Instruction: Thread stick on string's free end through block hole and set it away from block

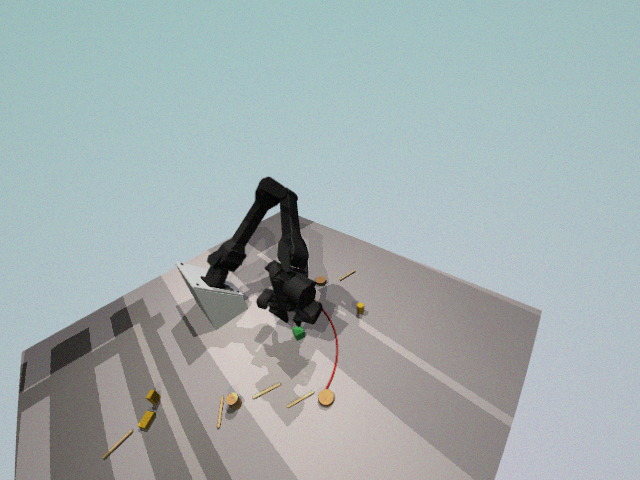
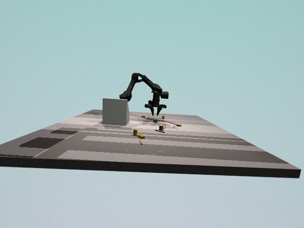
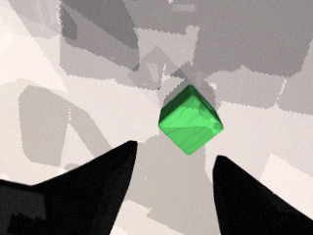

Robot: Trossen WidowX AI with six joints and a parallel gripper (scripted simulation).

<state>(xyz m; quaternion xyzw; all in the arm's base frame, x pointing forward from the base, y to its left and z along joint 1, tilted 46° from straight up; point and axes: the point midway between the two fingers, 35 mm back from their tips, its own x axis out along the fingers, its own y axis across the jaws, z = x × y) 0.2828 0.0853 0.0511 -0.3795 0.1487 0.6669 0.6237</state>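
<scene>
My gripper tip is 1 cm short of the green cube, 1 cm to the right of it and 5 cm above it. Also, from my gripper tip: yellow cylinder 10 cm ahead, 20 cm to the left, 4 cm below; then thin wooden stick 4 cm behind, 14 cm to the left, 6 cm below; then wooden cylinder 3 cm ahead, 25 cm to the right, 4 cm below.
</scene>
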